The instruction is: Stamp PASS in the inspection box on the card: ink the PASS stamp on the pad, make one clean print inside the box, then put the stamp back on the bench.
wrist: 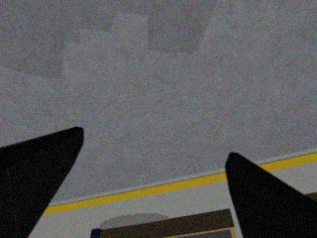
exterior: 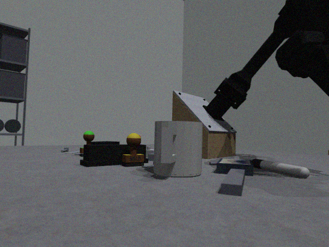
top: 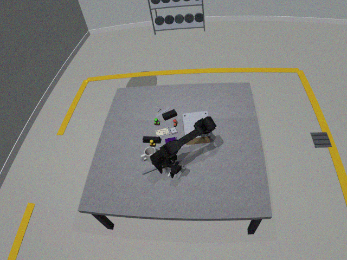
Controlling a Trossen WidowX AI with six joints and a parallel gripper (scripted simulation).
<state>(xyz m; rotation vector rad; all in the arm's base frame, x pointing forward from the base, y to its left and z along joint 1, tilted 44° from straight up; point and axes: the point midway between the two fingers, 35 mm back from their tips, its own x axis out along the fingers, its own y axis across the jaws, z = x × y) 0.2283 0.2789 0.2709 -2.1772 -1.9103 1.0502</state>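
Right now my gripper tip is 13 cm short of the green-knobbed stamp, 56 cm to the left of it and 11 cm above it. The rest, counted from my gripper tip: marker 3 cm behind, 14 cm to the right, 12 cm below; white mug 15 cm ahead, 22 cm to the right, 9 cm below; blue-knobbed stamp 4 cm ahead, 28 cm to the right, 11 cm below.
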